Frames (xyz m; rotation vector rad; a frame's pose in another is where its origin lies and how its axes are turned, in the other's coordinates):
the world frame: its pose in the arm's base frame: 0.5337 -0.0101 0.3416 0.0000 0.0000 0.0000
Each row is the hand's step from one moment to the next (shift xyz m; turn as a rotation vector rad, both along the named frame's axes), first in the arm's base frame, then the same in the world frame.
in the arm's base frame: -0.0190 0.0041 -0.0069 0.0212 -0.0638 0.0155
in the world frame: -0.0190 0.0041 -0.0069 0.0212 -0.0638 0.0155
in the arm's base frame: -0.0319 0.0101 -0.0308 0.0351 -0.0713 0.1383
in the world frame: -0.0319 0.0101 -0.0308 0.0351 -0.0713 0.1383
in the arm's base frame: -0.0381 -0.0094 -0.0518 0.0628 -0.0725 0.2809
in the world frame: -0.0381 -0.0094 -0.0518 0.0628 -0.0725 0.2809
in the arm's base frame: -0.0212 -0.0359 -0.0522 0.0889 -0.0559 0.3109
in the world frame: -0.0212 -0.0359 -0.0522 0.0889 -0.0559 0.3109
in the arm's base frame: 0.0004 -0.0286 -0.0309 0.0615 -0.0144 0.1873
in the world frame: 0.0004 -0.0286 -0.0309 0.0615 -0.0144 0.1873
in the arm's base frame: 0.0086 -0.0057 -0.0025 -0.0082 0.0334 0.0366
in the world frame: 0.0086 -0.0057 -0.0025 -0.0082 0.0334 0.0366
